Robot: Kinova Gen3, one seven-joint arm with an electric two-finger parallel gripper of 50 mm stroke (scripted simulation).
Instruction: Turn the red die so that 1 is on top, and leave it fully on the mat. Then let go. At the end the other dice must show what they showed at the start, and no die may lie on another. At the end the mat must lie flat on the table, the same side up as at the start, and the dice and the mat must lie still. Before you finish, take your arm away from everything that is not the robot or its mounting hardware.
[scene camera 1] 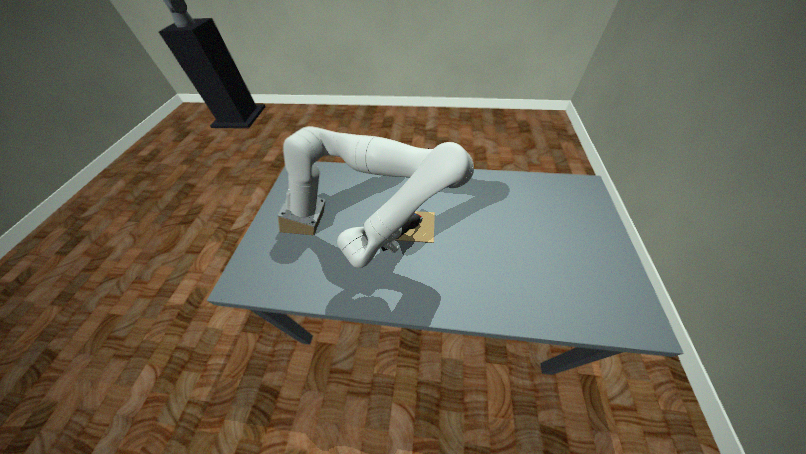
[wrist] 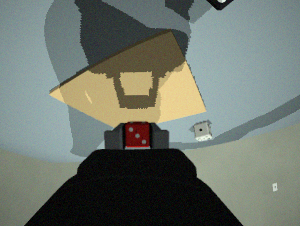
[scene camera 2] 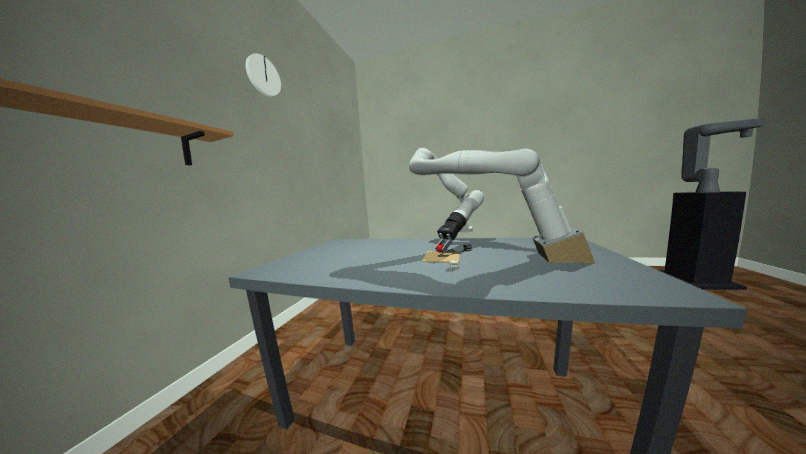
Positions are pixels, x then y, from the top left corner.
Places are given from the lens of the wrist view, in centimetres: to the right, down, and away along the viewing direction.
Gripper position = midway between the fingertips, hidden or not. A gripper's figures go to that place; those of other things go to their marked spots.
my gripper (wrist: 137, 132): -1, 2, 18
tan mat (wrist: 150, 80): 0, -3, 14
